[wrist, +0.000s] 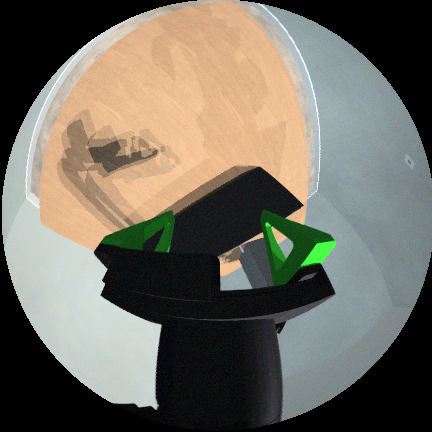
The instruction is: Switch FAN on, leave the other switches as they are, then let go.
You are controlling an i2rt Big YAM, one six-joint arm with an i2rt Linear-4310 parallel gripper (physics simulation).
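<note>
The black switch box stands tilted across the middle of the wrist view, seen from its plain back or top side. Its switch face is turned away, so the FAN switch, its label and the other switches cannot be made out. A small pale tip shows at the box's lower edge and may be part of a lever. My gripper is open, with its two green fingers wide apart and nothing between them. In the view, the fingertips overlap the lower part of the box; whether they touch it cannot be told.
The wooden table top lies behind the box, with shadows of the arm on its left part. A grey block-like part shows beside the right finger, below the box. The table's pale edge curves at the right.
</note>
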